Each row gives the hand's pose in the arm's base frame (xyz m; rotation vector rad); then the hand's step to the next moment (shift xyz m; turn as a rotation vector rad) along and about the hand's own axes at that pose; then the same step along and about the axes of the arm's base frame.
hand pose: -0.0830 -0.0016 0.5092 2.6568 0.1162 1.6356
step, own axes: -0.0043 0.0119 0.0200 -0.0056 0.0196 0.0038
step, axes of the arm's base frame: 0.0165 -0.0117 -0.0122 0.0019 -0.0199 -0.0056
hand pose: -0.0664 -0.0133 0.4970 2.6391 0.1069 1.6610
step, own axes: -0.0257 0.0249 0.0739 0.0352 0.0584 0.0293
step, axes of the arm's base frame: 0.0567 -0.0253 -0.0538 0.0443 -0.0553 0.0222
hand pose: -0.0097 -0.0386 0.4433 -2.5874 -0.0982 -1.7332
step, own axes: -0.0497 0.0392 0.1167 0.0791 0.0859 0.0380
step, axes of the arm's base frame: 0.0915 -0.0344 -0.0899 0.0708 -0.0805 0.0598
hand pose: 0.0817 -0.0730 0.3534 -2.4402 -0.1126 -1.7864
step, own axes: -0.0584 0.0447 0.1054 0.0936 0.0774 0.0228
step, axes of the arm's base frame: 0.0876 -0.0294 -0.0893 0.0597 -0.0743 0.0786
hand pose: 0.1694 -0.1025 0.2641 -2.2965 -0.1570 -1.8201
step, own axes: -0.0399 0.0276 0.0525 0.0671 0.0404 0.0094
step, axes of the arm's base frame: 0.0463 -0.0132 -0.0528 0.0331 -0.0402 0.0593
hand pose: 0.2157 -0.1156 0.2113 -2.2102 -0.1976 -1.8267
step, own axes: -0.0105 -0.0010 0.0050 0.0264 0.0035 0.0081
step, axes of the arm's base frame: 0.0024 0.0031 -0.0110 0.0138 -0.0027 0.0240
